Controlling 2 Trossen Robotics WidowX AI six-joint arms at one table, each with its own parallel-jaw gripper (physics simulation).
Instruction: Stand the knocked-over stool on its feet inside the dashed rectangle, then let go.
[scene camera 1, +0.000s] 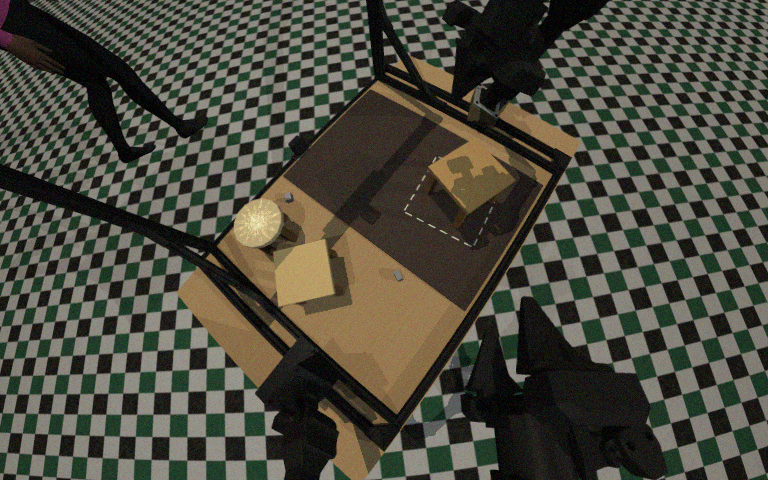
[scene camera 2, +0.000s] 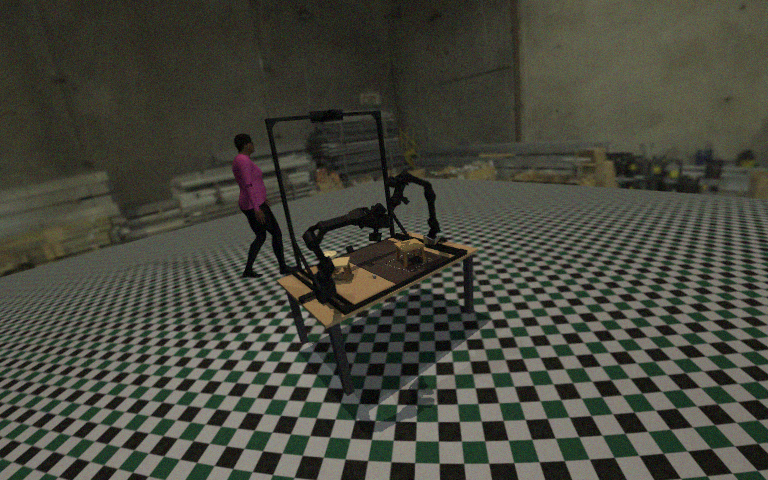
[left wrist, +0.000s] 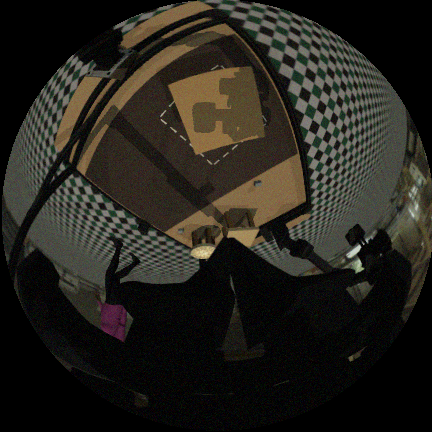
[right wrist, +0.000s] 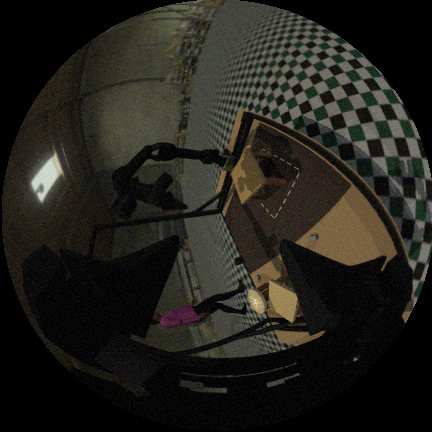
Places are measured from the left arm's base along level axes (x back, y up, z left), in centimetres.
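Pixels of known places: left gripper, fingertip midpoint: (scene camera 1: 453, 100) (scene camera 2: 391, 212) (left wrist: 227, 242) (right wrist: 187, 207); right gripper, fingertip midpoint: (scene camera 1: 506, 314) (left wrist: 357, 240) (right wrist: 230, 243); left arm's base, origin of the base link: (scene camera 1: 488, 100) (scene camera 2: 431, 236) (right wrist: 222, 161); right arm's base, origin of the base link: (scene camera 1: 299, 394) (scene camera 2: 322, 278) (left wrist: 284, 240).
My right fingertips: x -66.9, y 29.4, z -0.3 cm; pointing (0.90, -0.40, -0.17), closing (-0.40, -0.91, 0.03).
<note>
Ahead of a thing's pixels: the offset from my right fingertips to its top centre. "spot": to the spot under its first point. Level surfaces: height alone.
The wooden stool {dx +33.6, dy -23.6, dz -2.0 cm} (scene camera 1: 473, 183) (scene camera 2: 408, 246) (left wrist: 217, 109) (right wrist: 247, 177) with a square top stands upright on its legs inside the white dashed rectangle {spot: dx +21.2, dy -36.0, dz -5.3 cm} (scene camera 1: 439, 231) (left wrist: 209, 160) (right wrist: 287, 191) on the dark mat {dy -36.0 cm} (scene camera 1: 358, 143). Neither gripper touches it. My left gripper (scene camera 1: 458, 14) (scene camera 2: 394, 197) (left wrist: 227, 242) is shut and empty, raised high above the table's far side. My right gripper (scene camera 1: 508, 314) (scene camera 2: 375, 234) (right wrist: 230, 243) is open and empty, raised high and off to the side of the stool.
A round-topped stool {dx +7.5, dy -25.2, dz -52.5 cm} (scene camera 1: 258, 223) and another square-topped stool {dx -1.3, dy -25.2, dz -35.5 cm} (scene camera 1: 303, 278) stand at the table's {dy -36.4 cm} (scene camera 1: 411, 324) left end. Two small grey blocks {dx +19.8, dy -35.0, dz -53.8 cm} (scene camera 1: 289, 196) {dx +5.4, dy -34.9, dz -13.8 cm} (scene camera 1: 398, 274) lie on the table. A black frame (scene camera 2: 274, 157) arches over the table. A person in pink (scene camera 2: 250, 183) walks behind.
</note>
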